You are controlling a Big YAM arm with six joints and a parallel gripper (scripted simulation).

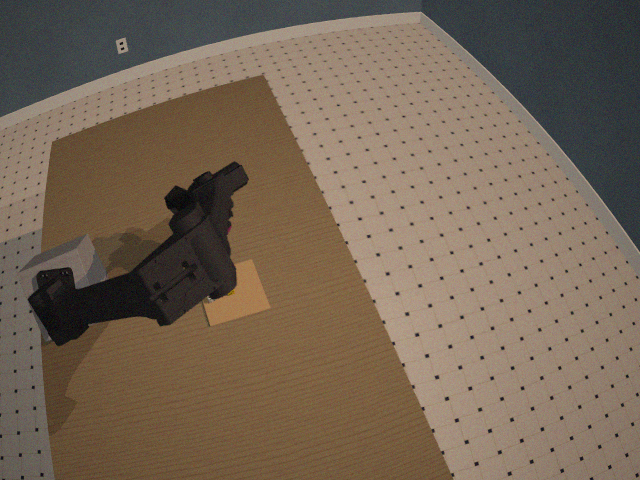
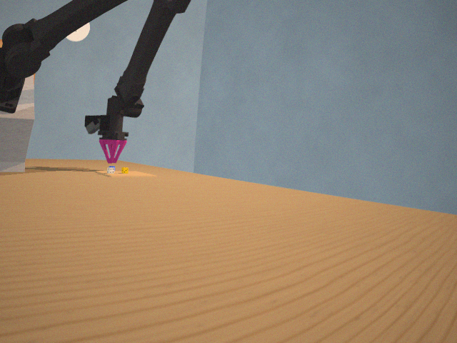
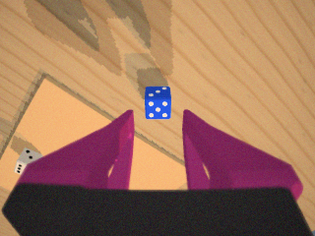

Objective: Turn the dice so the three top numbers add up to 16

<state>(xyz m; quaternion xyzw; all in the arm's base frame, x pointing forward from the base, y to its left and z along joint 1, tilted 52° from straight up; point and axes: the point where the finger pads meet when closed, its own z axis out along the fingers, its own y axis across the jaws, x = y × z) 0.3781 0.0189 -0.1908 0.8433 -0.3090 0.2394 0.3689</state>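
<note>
My hand is 3 cm above the blue die. From my hand the other things lie so: mat (1 cm ahead, 10 cm to the right, 3 cm below); white die (4 cm behind, 11 cm to the right, 2 cm below); yellow die (1 cm ahead, 10 cm to the right, 2 cm below).
</note>
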